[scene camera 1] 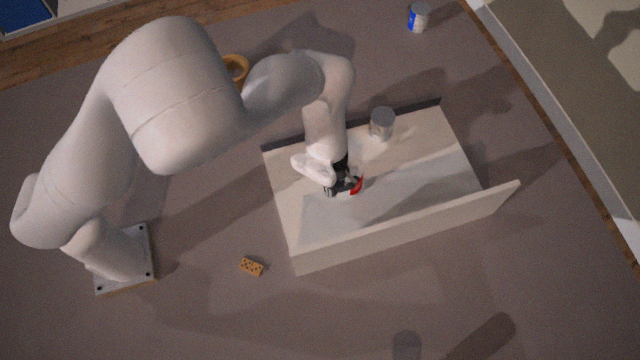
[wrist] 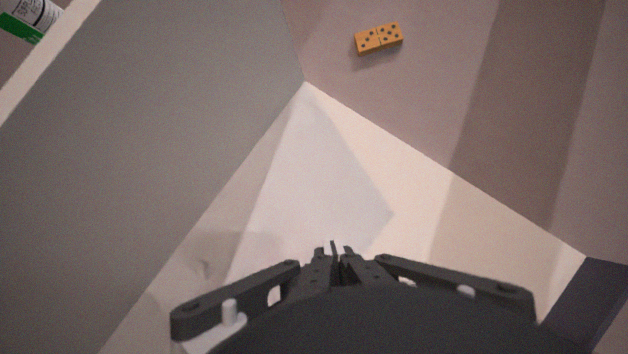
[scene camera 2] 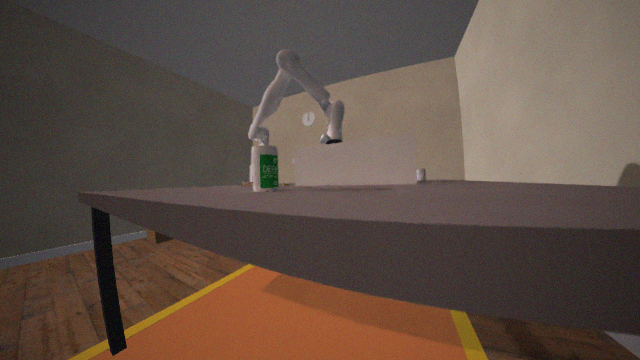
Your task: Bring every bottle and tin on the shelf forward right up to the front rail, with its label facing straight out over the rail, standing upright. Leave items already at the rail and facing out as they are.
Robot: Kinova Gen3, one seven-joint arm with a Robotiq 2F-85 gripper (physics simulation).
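Places are measured from the arm's base along level axes (x back, y right, z up), in metres.
Pixels of known places: gripper, fingertip midpoint: (scene camera 1: 331, 194) (wrist: 332, 253); arm's base, origin of the base link: (scene camera 1: 125, 260).
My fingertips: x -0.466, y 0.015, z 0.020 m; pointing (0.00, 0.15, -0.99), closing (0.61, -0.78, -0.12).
Ahead of a thing's pixels: the offset from my fingertips to its top centre. "*": to the spot under its first point.
My gripper (scene camera 1: 332, 190) (wrist: 332, 253) is shut with nothing between its fingers, low over the shelf (scene camera 1: 425, 137) (wrist: 320, 170). A white bottle with a red label {* dy +0.009, dx -0.052, dz +0.015 m} (scene camera 1: 356, 186) is right beside the fingers in scene camera 1, partly hidden by them; its red side faces toward the back panel, and its tilt is unclear. It stands apart from the dark front rail (scene camera 1: 420, 106) (wrist: 582, 305). A grey tin {dy -0.121, dx -0.169, dz +0.040 m} (scene camera 1: 382, 125) stands upright close to the rail, farther along; its rail-facing side is hidden.
A tall back panel (scene camera 1: 400, 234) (scene camera 2: 355, 162) (wrist: 125, 150) borders the shelf opposite the rail. Off the shelf are a domino {dy +0.082, dx +0.210, dz -0.035 m} (scene camera 1: 251, 266) (wrist: 378, 38), a blue-and-white tin {dy -0.422, dx -0.423, dz +0.027 m} (scene camera 1: 419, 18), a yellow ring-shaped object {dy -0.416, dx +0.119, dz +0.007 m} (scene camera 1: 244, 64) and a green-labelled canister {dy +0.439, dx +0.015, dz +0.056 m} (scene camera 2: 266, 169) behind the panel.
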